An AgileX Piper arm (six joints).
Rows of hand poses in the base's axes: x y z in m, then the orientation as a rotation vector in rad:
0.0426 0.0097 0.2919 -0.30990 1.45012 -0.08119
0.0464 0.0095 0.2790 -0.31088 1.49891 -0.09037
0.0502 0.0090 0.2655 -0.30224 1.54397 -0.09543
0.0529 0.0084 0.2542 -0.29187 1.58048 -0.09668
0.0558 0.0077 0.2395 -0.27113 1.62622 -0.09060
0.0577 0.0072 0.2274 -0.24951 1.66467 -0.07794
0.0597 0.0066 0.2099 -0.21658 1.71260 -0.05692
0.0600 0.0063 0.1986 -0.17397 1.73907 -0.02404
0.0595 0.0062 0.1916 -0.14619 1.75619 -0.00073
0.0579 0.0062 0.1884 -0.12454 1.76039 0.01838
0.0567 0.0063 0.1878 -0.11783 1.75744 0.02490
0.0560 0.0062 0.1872 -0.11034 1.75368 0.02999
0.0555 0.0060 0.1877 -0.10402 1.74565 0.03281
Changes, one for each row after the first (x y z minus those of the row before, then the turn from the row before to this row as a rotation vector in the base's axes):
0.0038 -0.0002 -0.0129 -0.00787 0.04714 -0.01265
0.0038 -0.0005 -0.0135 0.00112 0.04293 -0.01514
0.0027 -0.0006 -0.0113 0.00478 0.03476 -0.01244
0.0029 -0.0007 -0.0147 0.01554 0.04356 -0.01558
0.0019 -0.0005 -0.0121 0.02026 0.03702 -0.01111
0.0020 -0.0006 -0.0175 0.03181 0.04636 -0.01453
0.0003 -0.0003 -0.0113 0.04551 0.02575 -0.01195
-0.0005 -0.0001 -0.0070 0.03072 0.01718 -0.00669
-0.0016 0.0000 -0.0032 0.02482 0.00456 -0.00416
-0.0012 0.0001 -0.0006 0.00826 -0.00275 -0.00077
-0.0007 -0.0001 -0.0006 0.00777 -0.00363 -0.00207
-0.0005 -0.0002 0.0005 0.00576 -0.00797 -0.00240

